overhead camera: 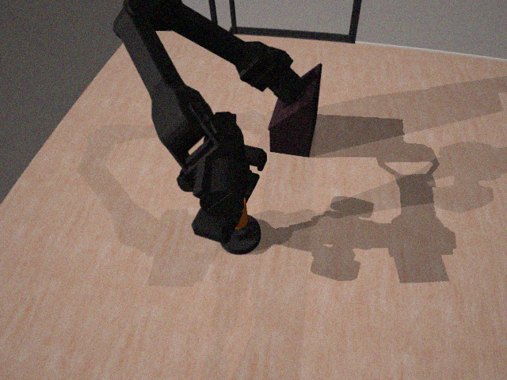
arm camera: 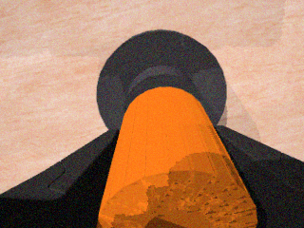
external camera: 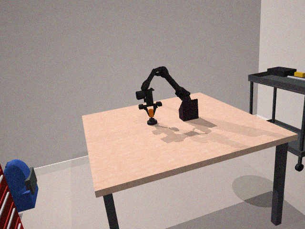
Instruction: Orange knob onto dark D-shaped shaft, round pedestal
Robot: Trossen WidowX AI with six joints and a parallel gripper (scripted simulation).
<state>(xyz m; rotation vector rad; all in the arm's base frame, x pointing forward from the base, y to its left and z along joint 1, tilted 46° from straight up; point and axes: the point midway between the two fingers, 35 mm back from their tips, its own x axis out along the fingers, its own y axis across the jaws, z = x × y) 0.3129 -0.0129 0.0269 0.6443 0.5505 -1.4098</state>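
Right now my gripper tip is 20 mm below the orange knob. From my gripper tip the other things lie so: round pedestal (40 mm below).
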